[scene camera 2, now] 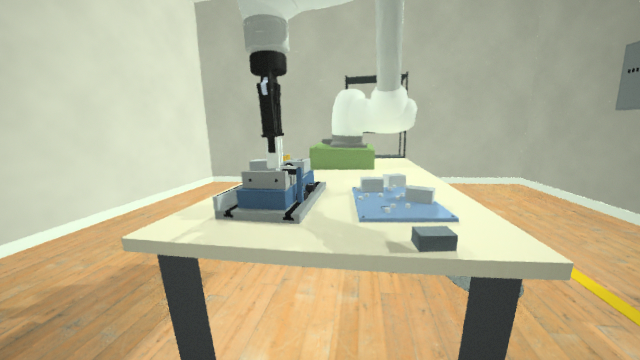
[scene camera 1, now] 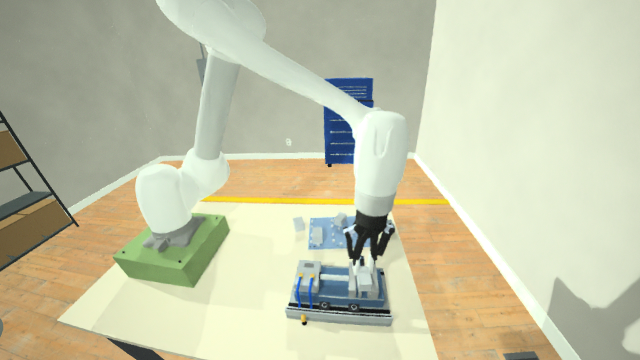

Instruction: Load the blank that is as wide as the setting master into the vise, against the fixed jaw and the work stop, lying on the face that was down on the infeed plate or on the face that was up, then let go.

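Frame: origin at the arm's base, x right, y back, z down, level; metres.
Seen in the pictures: gripper, fingertip midpoint: (scene camera 2: 275,166) (scene camera 1: 362,270); arm's base, link origin: (scene camera 2: 346,145) (scene camera 1: 176,231).
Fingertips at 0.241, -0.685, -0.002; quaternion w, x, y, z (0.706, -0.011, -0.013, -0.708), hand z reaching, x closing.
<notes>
Pixels of each thing's top centre, then the offset from my fingertips to it, as dx, dy, dz.
- vise, top centre: (scene camera 2: 279,163) (scene camera 1: 339,275) +0.004, +0.068, +0.003
- light grey blank, top centre: (scene camera 2: 264,159) (scene camera 1: 364,274) +0.025, +0.002, -0.016
- dark grey block, top centre: (scene camera 2: 434,230) -0.271, -0.200, +0.077
- blue infeed plate, top centre: (scene camera 2: 393,199) (scene camera 1: 338,230) -0.280, +0.023, +0.094
- light block, top centre: (scene camera 2: 394,174) (scene camera 1: 298,220) -0.335, +0.194, +0.066
The vise (scene camera 1: 336,289) (scene camera 2: 267,198) stands on the table with its jaws at the right end in the scene camera 1 view. My gripper (scene camera 1: 363,262) (scene camera 2: 273,160) points down over the jaws and is shut on a light grey blank (scene camera 1: 365,283) (scene camera 2: 258,164). The blank sits low between the jaws, and its top shows above the fixed jaw (scene camera 2: 265,180) in the scene camera 2 view. Its underside and its contact with the fixed jaw and the work stop are hidden. A dark grey block (scene camera 2: 434,239), apparently the setting master, lies near the table edge.
The blue infeed plate (scene camera 1: 326,244) (scene camera 2: 405,216) lies beside the vise. Two light grey blocks (scene camera 1: 317,235) (scene camera 1: 340,219) are on it. Another light block (scene camera 1: 298,223) lies just off its left edge. The green robot base (scene camera 1: 162,270) (scene camera 2: 342,157) stands at the table's far end from scene camera 2.
</notes>
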